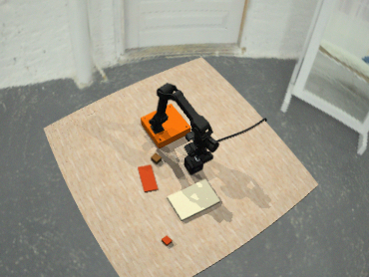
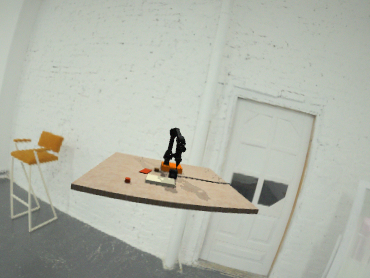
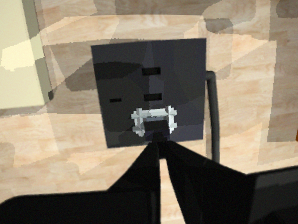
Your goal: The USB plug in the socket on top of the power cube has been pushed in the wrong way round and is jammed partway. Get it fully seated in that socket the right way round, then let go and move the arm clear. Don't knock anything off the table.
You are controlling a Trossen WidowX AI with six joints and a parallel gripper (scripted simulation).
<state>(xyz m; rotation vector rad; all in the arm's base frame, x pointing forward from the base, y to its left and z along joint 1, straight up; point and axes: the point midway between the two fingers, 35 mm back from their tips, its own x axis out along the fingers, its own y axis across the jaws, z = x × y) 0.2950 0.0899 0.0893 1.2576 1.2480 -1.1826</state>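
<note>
Right now the black USB plug is 20 mm below my gripper tip. Also, from my gripper tip: small red square (370 mm to the right, 330 mm ahead, 100 mm below); red-orange flat block (280 mm to the right, 100 mm below, 50 mm behind); cream flat pad (180 mm ahead, 130 mm to the right, 100 mm below).
</note>
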